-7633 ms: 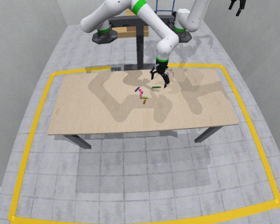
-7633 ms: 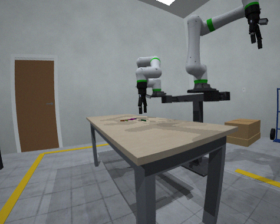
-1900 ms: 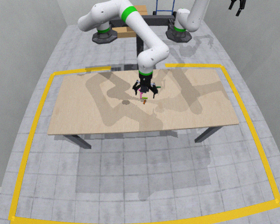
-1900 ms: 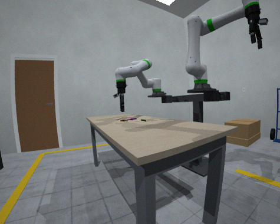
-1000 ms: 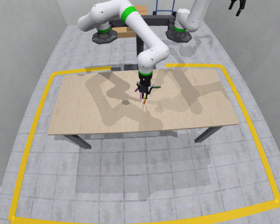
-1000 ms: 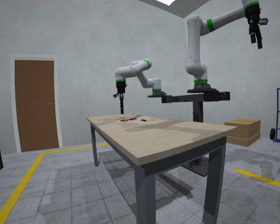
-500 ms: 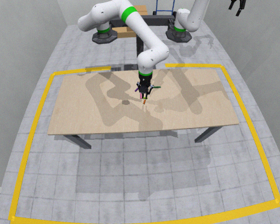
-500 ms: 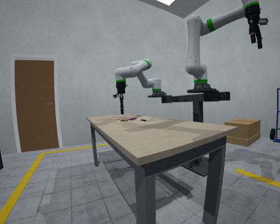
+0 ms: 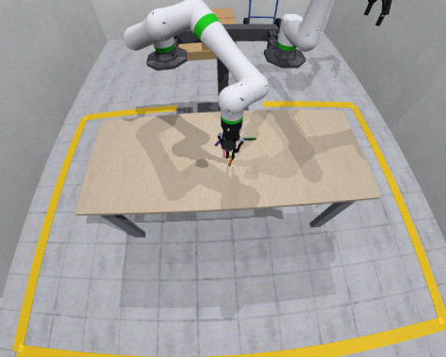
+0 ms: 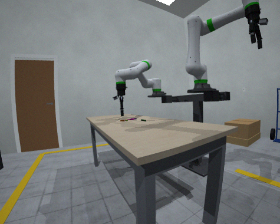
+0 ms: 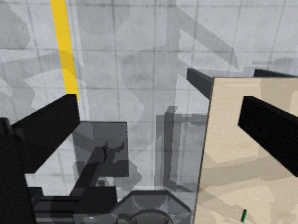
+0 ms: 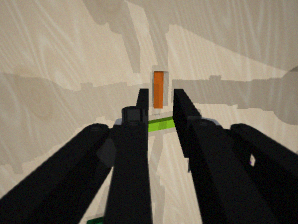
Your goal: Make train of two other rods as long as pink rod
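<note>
My right hand is 8 cm above the orange rod. The rest, counted from my right hand: pink rod 8 cm behind, 3 cm to the right, 8 cm below; then purple rod 14 cm behind, 6 cm to the right, 8 cm below; then lime rod 4 cm behind, 8 cm below.
</note>
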